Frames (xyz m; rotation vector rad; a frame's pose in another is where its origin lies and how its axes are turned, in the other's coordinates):
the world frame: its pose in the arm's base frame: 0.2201 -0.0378 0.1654 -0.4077 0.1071 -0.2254
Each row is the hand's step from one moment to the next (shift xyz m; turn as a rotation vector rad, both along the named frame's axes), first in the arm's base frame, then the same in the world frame.
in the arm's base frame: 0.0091 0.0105 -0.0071 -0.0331 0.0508 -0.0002
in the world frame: 0.0067 0.0140 -0.0011 -0.0442 0.0390 0.0142
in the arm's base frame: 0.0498 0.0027 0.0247 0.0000 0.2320 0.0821
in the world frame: 0.0462 0.0022 0.0310 -0.0601 0.1741 0.1632
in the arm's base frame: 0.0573 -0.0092 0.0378 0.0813 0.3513 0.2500
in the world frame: 0.0556 -0.0123 0.0395 -0.0194 0.2287 0.3739
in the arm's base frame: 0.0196 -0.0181 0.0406 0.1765 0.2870 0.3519
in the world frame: 0.0210 -0.0288 0.0331 0.0823 0.1487 0.4566
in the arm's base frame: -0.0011 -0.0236 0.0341 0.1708 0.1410 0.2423
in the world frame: 0.0026 -0.0351 0.0220 0.1179 0.0614 0.3001
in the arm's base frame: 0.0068 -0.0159 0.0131 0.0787 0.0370 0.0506
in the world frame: 0.0096 -0.0182 0.0069 0.0645 0.0280 0.0719
